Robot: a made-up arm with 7 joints.
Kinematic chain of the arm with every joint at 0, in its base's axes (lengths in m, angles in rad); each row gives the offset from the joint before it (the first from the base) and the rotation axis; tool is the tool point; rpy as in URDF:
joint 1: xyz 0 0 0.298 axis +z
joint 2: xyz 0 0 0 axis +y
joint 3: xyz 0 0 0.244 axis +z
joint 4: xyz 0.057 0 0 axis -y
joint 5: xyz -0.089 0 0.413 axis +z
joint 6: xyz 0 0 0 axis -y
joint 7: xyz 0.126 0 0 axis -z
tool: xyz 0 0 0 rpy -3.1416 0 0
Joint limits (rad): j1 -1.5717..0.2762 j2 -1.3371..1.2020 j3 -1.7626..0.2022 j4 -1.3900..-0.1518 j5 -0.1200..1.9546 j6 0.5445..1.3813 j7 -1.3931..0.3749
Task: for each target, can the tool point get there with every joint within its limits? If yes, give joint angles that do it. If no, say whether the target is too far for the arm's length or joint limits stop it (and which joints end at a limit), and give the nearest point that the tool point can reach.
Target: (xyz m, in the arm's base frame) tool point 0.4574 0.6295 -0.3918
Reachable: no: too far | nearest point 0.4843 0.3183 -0.0566 | short by 0.458 m
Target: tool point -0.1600 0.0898 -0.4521
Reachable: no: joint limits stop it (at a limit: joint 1, joint 2, joint 4, joint 6) | nearest point -0.1243 -0.4766 -0.0712 | short by 0.683 m
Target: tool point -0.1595 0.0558 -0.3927
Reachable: no: joint limits stop it (at a limit: joint 1, joint 2, joint 4, joint 6) | nearest point -0.1319 -0.4759 -0.0694 | short by 0.623 m
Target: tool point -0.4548 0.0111 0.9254
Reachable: yes | joints -0.4099 -0.8416 -0.8469 -0.4505 0.4761 1.0884 -0.0190
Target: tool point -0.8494 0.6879 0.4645
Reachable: no: too far | nearest point -0.6067 0.4914 0.4496 | short by 0.313 m
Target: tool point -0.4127 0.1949 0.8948
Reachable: yes | joints -0.9980 -0.7173 -1.4716 -0.4677 0.9553 0.7405 -0.3372
